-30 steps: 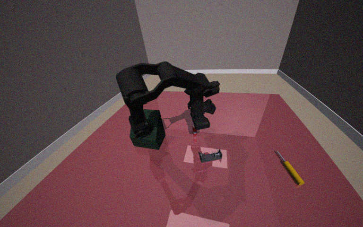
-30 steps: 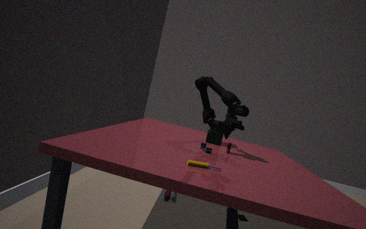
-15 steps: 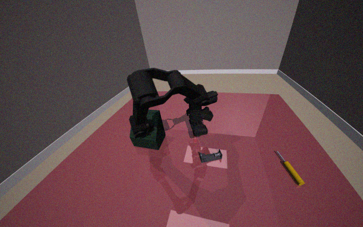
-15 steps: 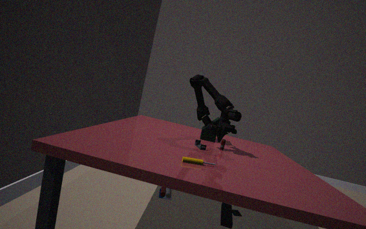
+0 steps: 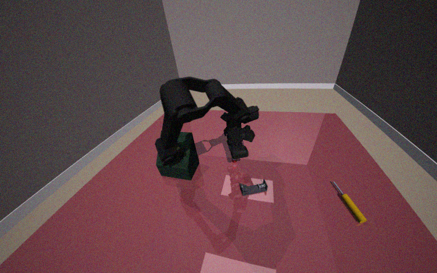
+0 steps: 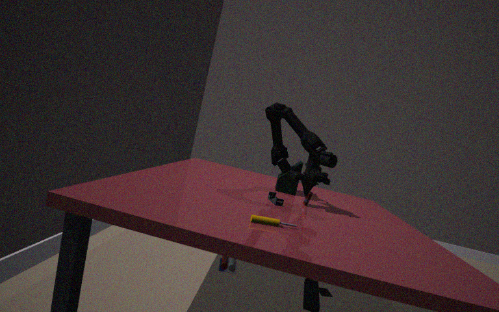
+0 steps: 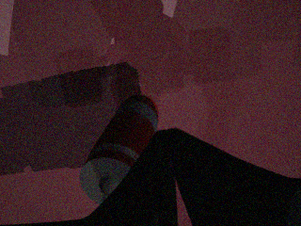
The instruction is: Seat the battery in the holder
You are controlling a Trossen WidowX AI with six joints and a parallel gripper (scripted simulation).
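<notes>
Now: the battery 1 cm behind my gripper tip, 1 cm to the left of it and 1 cm below it. From my gripper tip the other things lie so: yellow-handled screwdriver (42 cm ahead, 8 cm to the right, 3 cm below).
</notes>
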